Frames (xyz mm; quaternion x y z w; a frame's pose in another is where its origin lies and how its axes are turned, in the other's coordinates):
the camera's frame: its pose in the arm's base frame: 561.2 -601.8 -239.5 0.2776 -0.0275 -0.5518 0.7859
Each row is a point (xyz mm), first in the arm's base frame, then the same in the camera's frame.
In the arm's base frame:
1: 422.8 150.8 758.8
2: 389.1 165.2 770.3
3: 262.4 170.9 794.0
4: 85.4 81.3 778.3
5: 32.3 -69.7 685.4
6: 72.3 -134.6 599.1
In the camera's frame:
1: -980.9 526.2 585.7
2: -1009.7 506.3 601.4
3: -1070.4 410.8 663.4
4: -1056.1 231.4 748.4
5: -919.0 107.0 749.8
6: -823.5 85.5 689.3

